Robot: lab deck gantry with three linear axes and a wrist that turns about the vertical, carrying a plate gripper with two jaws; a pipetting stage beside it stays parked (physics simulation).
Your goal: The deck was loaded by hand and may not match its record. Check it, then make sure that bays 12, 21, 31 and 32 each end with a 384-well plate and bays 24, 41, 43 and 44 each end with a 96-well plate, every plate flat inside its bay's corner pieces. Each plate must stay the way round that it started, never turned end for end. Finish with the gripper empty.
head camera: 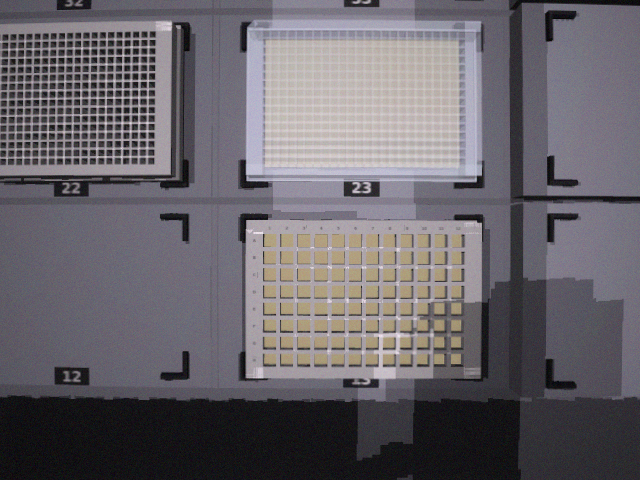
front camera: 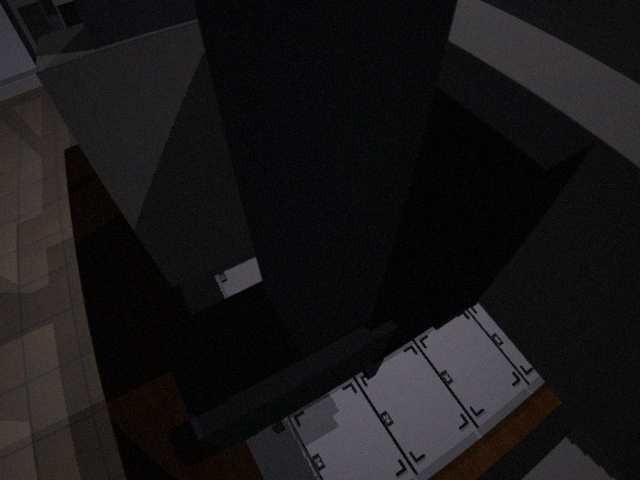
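Places are measured from the robot's base along level axes (x ahead, y left, z up), in centimetres.
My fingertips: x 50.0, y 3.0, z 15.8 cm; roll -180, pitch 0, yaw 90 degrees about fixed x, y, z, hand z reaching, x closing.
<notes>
Behind a point stands the place of what it marks.
In the head view a 96-well plate with yellow wells (head camera: 363,299) @[x 39.2, y 4.4, z 1.4 cm] sits in bay 13. A lidded 384-well plate with cream contents (head camera: 361,103) @[x 39.1, y 14.9, z 0.6 cm] sits in bay 23. Part of a 384-well plate (head camera: 77,98) @[x 24.0, y 15.0, z 1.4 cm] shows at bay 22. Bay 12 (head camera: 93,289) @[x 24.1, y 4.7, z 0.0 cm] shows no plate in its visible part. In the front view bay 24 (front camera: 413,403) @[x 55.9, y 14.7, z 1.4 cm], bay 34 (front camera: 467,356) @[x 54.9, y 25.8, z 1.4 cm] and bay 14 (front camera: 356,431) @[x 54.8, y 6.0, z 1.4 cm] show no plate; bay 44 (front camera: 504,351) @[x 57.7, y 31.4, z 1.4 cm] shows partly. One dark gripper jaw tip (front camera: 372,367) overlaps the near bays. Whether the gripper is open is hidden by its dark body; it does not show in the head view.
The dark gantry column (front camera: 325,180) @[x 52.0, y 2.1, z 46.8 cm] and its wide head (front camera: 289,382) hide most of the deck in the front view. Brown wood (front camera: 506,428) runs along the deck's edge. Shadows cross bay 14. In the head view, labels 32 (head camera: 73,3) @[x 22.8, y 21.0, z 0.0 cm] and 33 (head camera: 360,2) @[x 39.1, y 20.9, z 0.0 cm] show at the top.
</notes>
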